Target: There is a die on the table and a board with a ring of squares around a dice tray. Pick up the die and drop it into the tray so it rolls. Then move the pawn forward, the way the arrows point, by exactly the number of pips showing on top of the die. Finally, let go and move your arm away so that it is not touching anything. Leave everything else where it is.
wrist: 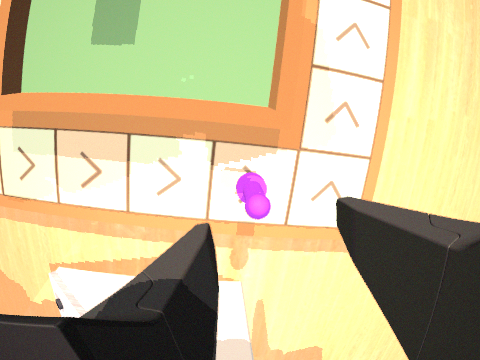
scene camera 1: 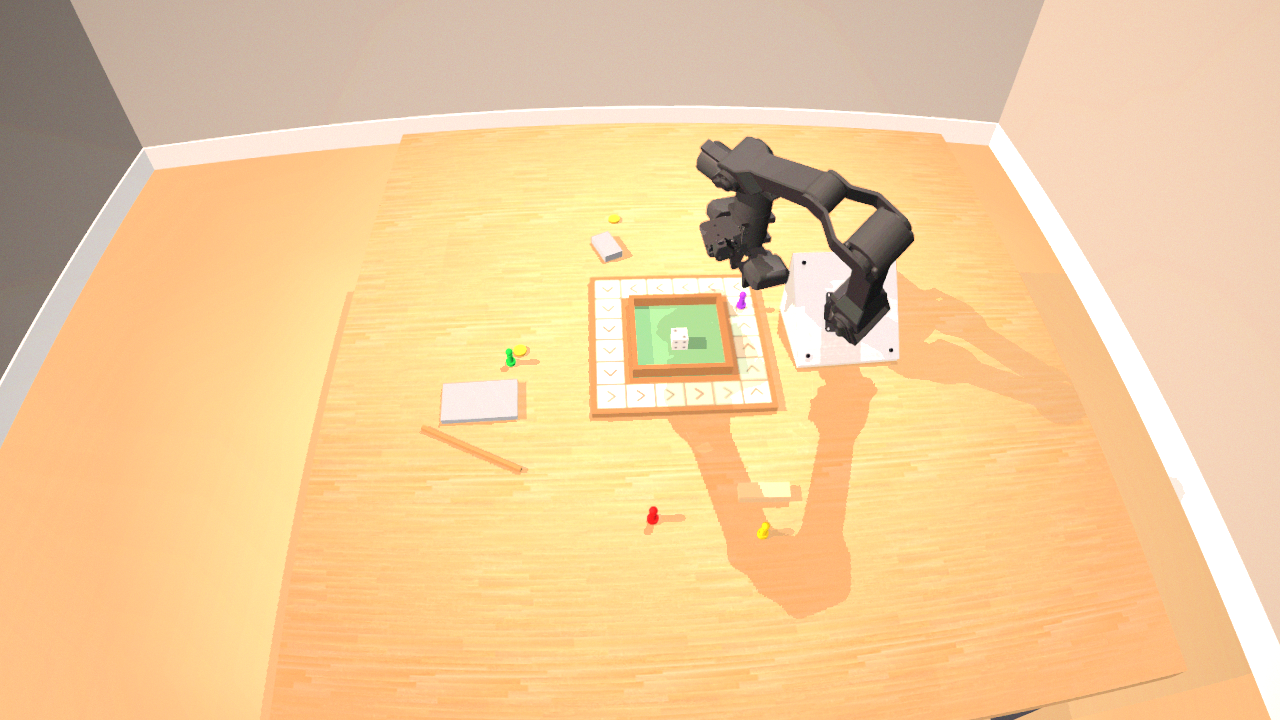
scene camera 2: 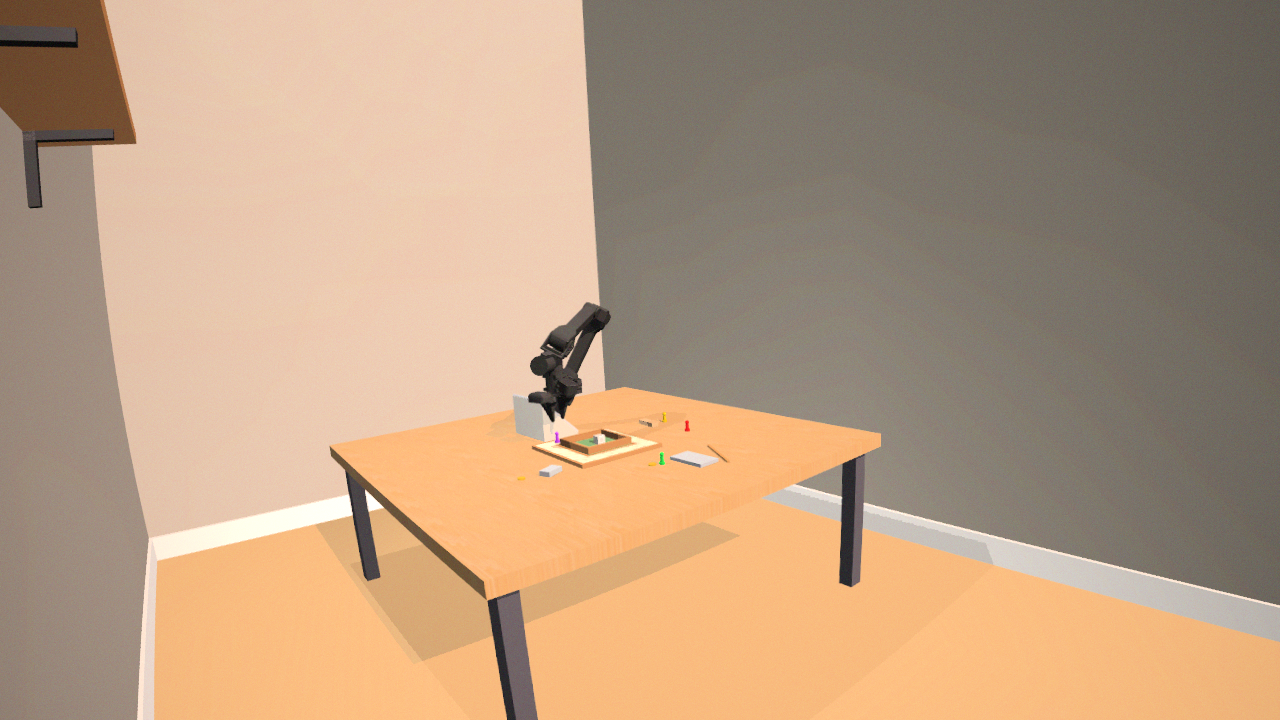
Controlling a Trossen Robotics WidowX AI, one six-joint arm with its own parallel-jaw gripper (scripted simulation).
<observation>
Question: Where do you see a green dice tray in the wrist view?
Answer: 229, 58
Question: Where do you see a green dice tray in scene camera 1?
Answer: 653, 324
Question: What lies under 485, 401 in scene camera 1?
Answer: A grey pad.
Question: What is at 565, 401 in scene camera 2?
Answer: My gripper.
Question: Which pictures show my gripper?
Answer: The wrist view, scene camera 1 and scene camera 2: all of them.
</observation>
